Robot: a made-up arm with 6 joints.
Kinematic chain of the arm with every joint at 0, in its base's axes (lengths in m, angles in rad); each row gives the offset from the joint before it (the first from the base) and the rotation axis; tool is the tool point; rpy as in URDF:
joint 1: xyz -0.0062 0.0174 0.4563 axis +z
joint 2: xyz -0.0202 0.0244 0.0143 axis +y
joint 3: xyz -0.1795 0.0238 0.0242 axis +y
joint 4: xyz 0.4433 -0.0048 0.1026 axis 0.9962 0 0.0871
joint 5: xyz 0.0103 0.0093 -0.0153 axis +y
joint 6: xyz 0.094 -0.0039 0.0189 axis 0.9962 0 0.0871
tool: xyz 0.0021 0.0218 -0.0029 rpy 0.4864 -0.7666 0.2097
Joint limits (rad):
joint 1: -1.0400..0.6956
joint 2: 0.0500..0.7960
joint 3: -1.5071..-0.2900
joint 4: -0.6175..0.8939
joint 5: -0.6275..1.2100
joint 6: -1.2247..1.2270
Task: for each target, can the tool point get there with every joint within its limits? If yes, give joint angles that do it. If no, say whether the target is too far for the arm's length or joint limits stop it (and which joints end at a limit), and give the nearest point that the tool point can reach.
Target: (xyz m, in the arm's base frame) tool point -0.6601 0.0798 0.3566
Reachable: no: joint limits stop it (at a limit: joint 2, joint 3, joint 5, joint 6) | nearest point -0.3237 0.0477 1.0274 | short by 0.751 m
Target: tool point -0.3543 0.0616 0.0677
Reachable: no: joint limits stop it (at a limit: joint 1, joint 2, joint 3, joint 5, joint 6) | nearest point 0.1700 0.2690 0.3813 | short by 0.645 m
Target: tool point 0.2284 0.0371 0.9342
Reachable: yes | joints -0.0886 0.3656 -0.8394 0.6250 -0.2118 1.0397
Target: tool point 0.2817 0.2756 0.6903
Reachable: yes | joints 0.4047 0.6356 -0.6964 0.7455 0.9785 0.2607
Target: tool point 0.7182 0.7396 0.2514
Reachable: no: too far | nearest point 0.2881 0.3108 0.4453 | short by 0.637 m
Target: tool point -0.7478 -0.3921 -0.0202
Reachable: no: too far | nearest point 0.1347 -0.2478 0.3894 | short by 0.984 m
